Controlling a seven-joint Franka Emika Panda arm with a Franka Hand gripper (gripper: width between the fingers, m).
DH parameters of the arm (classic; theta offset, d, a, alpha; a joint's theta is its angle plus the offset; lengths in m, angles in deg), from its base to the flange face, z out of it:
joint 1: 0 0.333 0 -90
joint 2: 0 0 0 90
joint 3: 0 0.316 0.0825 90
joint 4: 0 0 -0.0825 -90
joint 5: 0 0.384 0 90
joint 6: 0 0 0.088 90
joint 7: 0 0.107 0 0
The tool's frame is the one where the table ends.
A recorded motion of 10 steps. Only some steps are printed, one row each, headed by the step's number.
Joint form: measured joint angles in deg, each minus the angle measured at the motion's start. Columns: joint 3, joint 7, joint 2, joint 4, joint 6, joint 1, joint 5.
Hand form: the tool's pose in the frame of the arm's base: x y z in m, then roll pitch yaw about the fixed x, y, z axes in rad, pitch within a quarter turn. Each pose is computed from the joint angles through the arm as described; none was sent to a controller.
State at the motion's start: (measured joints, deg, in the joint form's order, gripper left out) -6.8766 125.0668 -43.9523 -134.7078 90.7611 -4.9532 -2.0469
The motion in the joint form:
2: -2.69 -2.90 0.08 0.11 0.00 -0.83 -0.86
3: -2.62 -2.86 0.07 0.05 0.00 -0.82 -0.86
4: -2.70 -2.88 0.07 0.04 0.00 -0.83 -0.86
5: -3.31 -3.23 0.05 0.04 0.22 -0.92 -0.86
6: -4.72 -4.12 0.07 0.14 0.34 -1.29 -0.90
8: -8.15 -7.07 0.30 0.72 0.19 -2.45 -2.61
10: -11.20 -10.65 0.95 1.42 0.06 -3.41 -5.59
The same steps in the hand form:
2: 0.3000 -0.1031 0.5843 3.1018 0.0514 -2.3539
3: 0.3001 -0.1025 0.5839 3.1015 0.0503 -2.3534
4: 0.2999 -0.1031 0.5838 3.1008 0.0510 -2.3543
5: 0.2991 -0.1078 0.5837 3.1000 0.0592 -2.3577
6: 0.2962 -0.1195 0.5832 3.0936 0.0743 -2.3672
8: 0.2863 -0.1521 0.5820 3.0896 0.0841 -2.3805
10: 0.2764 -0.1833 0.5789 3.0946 0.0665 -2.3742

